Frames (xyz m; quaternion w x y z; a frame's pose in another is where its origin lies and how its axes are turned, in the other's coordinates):
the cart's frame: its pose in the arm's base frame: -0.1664 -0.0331 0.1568 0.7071 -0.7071 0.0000 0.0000
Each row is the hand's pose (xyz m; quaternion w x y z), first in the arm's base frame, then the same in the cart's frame.
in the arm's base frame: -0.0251 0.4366 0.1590 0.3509 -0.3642 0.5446 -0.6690
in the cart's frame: 0.1413 -0.0022 0.4697 0.5057 -0.0094 0.8582 -0.0880
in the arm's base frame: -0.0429 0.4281 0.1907 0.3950 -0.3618 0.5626 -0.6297
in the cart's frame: 0.1235 -0.0339 0.4612 0.5351 0.0235 0.8431 -0.0474
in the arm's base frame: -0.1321 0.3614 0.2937 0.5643 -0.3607 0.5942 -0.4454
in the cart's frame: 0.0343 -0.1369 0.3945 0.6541 0.1440 0.7351 0.1052
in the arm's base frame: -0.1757 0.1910 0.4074 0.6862 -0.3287 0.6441 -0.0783
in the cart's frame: -0.0093 -0.2506 0.2241 0.7177 0.2528 0.5108 0.4001
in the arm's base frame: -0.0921 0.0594 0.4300 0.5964 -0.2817 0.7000 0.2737
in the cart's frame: 0.0743 -0.2732 0.0925 0.6209 0.2225 0.3014 0.6885
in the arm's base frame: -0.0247 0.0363 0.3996 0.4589 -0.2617 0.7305 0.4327
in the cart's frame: 0.1417 -0.2428 0.0694 0.5096 0.1394 0.2106 0.8225
